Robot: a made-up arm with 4 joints.
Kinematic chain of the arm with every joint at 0, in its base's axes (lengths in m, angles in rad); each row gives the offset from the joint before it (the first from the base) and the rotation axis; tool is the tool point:
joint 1: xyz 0 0 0.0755 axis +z
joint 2: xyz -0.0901 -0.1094 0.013 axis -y
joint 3: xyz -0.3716 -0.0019 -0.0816 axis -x
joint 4: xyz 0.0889 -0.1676 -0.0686 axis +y
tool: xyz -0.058 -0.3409 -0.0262
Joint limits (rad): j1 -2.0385..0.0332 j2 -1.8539..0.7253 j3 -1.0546..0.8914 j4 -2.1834..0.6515
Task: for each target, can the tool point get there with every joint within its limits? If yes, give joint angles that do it. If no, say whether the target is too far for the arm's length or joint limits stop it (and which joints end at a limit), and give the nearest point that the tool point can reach.
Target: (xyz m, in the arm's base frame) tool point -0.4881 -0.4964 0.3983
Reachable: yes | joints -0.2796 -1.5436 -0.0579 -0.5918
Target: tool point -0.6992 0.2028 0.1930
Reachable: yes | joints -1.3388 -0.8204 0.1637 -1.5244
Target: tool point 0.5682 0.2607 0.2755
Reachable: no: joint limits stop it (at a limit: joint 1, joint 3) | nearest point 0.0835 0.7160 0.3636 | short by 0.671 m
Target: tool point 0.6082 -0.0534 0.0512
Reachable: no: joint limits stop it (at a limit: joint 1, joint 2, joint 3, joint 4) | nearest point 0.2905 -0.4636 0.3413 | short by 0.594 m
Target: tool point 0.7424 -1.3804 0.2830
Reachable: no: too far | nearest point 0.1964 -0.5536 0.3303 | short by 0.992 m
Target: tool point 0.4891 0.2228 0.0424
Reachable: no: joint limits stop it (at a limit: joint 1, joint 3) | nearest point 0.1044 0.7619 -0.0007 | short by 0.664 m
